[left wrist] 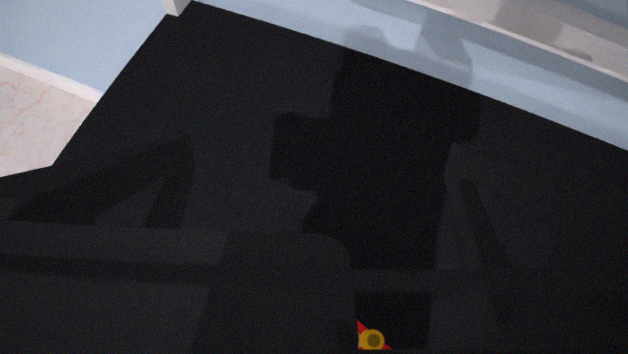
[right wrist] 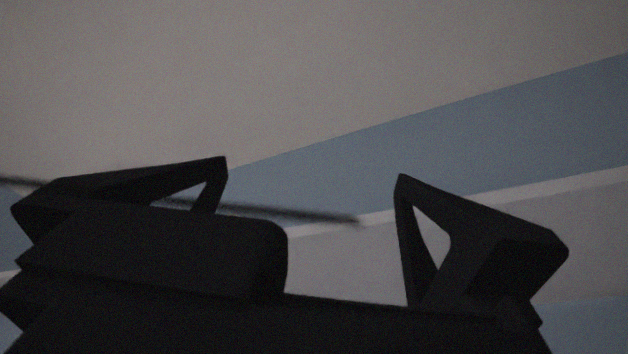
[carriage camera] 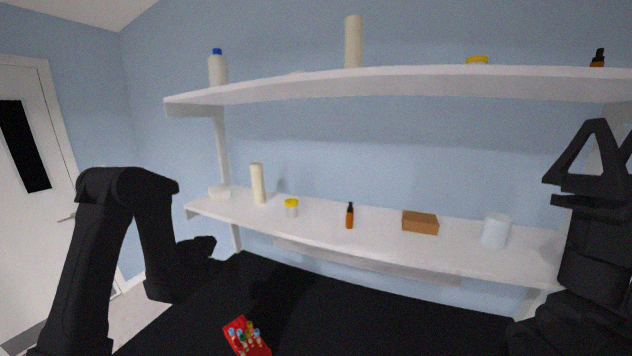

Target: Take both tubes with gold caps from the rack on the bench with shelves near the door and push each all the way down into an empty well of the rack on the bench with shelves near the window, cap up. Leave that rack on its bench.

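Frame: origin at the left arm's base, x down, y back, z left, level; centimetres.
Where they show: left gripper, between the fingertips: [left wrist: 321, 153] [carriage camera: 227, 263]; right gripper, between the fingertips: [right wrist: 310, 174] [carriage camera: 620, 122].
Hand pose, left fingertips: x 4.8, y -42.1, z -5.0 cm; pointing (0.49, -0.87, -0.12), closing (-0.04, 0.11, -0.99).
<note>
Each offset is from my left fingertips to the top centre of the thing. "pt": to the spot under its first point. Level surfaces: height alone.
A red rack @[pt dx +32.9, dy +11.0, dz -11.3 cm] [carriage camera: 265, 350] [left wrist: 361, 328] stands on the black bench top @[dx +33.7 cm] [carriage camera: 380, 310] [left wrist: 240, 75], at the bottom of the carriage view. It holds tubes with blue, green, red and gold caps. One gold cap @[dx +21.8, dy +7.2, dz -6.3 cm] [carriage camera: 249, 325] [left wrist: 371, 339] is at its far end, and another gold cap @[dx +21.8, dy +10.3, dz -6.4 cm] [carriage camera: 248, 333] is just nearer. My left gripper [left wrist: 321, 153] is open and empty, pointing down over the bench; its fingers blend into the black in the carriage view. My right gripper [right wrist: 310, 174] is open and empty, raised at the right, away from the rack. The other rack does not show.
A white shelf @[dx -12.0 cm] [carriage camera: 320, 235] behind the bench holds a cream cylinder @[pt dx -21.4, dy -22.1, dz -8.2 cm] [carriage camera: 257, 184], a yellow-lidded jar @[pt dx -16.0, dy -10.4, dz -22.8 cm] [carriage camera: 291, 208], an amber bottle @[pt dx -16.0, dy -1.9, dz -42.0 cm] [carriage camera: 349, 218], a brown box @[pt dx -15.5, dy +3.2, dz -64.3 cm] [carriage camera: 420, 223] and a pale cylinder @[pt dx -17.7, dy +14.4, dz -82.1 cm] [carriage camera: 496, 231]. An upper shelf [carriage camera: 400, 85] overhangs it. A door [carriage camera: 30, 240] is at the left.
</note>
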